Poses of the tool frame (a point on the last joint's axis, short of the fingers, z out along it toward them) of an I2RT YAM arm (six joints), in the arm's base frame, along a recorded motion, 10 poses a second.
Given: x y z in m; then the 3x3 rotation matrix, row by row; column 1 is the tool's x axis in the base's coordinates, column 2 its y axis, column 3 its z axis. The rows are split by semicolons.
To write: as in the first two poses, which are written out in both.
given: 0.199 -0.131 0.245; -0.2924 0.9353 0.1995; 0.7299 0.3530 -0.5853; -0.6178 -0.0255 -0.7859
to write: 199 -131 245; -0.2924 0.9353 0.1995; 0.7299 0.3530 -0.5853; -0.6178 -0.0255 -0.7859
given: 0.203 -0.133 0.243; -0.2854 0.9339 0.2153; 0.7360 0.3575 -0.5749; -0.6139 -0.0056 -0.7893
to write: 203 -133 243; -0.2854 0.9339 0.2153; 0.7360 0.3575 -0.5749; -0.6139 -0.0056 -0.7893
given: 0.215 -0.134 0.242; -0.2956 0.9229 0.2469; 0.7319 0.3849 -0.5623; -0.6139 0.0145 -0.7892
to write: 215 -134 242; -0.2956 0.9229 0.2469; 0.7319 0.3849 -0.5623; -0.6139 0.0145 -0.7892
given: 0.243 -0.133 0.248; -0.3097 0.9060 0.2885; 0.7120 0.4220 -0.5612; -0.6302 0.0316 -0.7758
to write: 243 -133 248; -0.3097 0.9060 0.2885; 0.7120 0.4220 -0.5612; -0.6302 0.0316 -0.7758
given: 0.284 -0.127 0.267; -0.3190 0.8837 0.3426; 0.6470 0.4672 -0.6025; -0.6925 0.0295 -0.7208
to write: 284 -127 267; -0.3190 0.8837 0.3426; 0.6470 0.4672 -0.6025; -0.6925 0.0295 -0.7208
